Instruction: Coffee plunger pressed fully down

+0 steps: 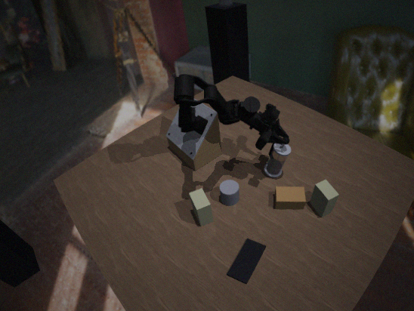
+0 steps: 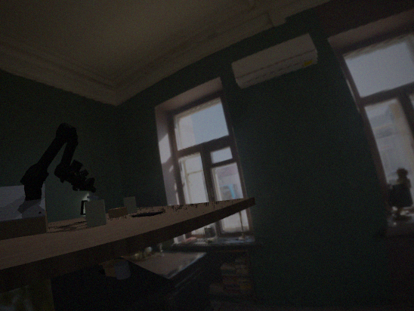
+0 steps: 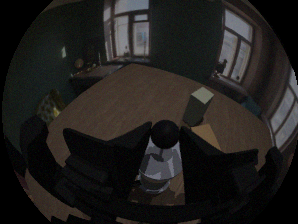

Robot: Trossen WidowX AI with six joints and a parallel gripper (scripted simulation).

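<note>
The coffee press is 90 mm below my gripper tip and 40 mm behind it.
</note>
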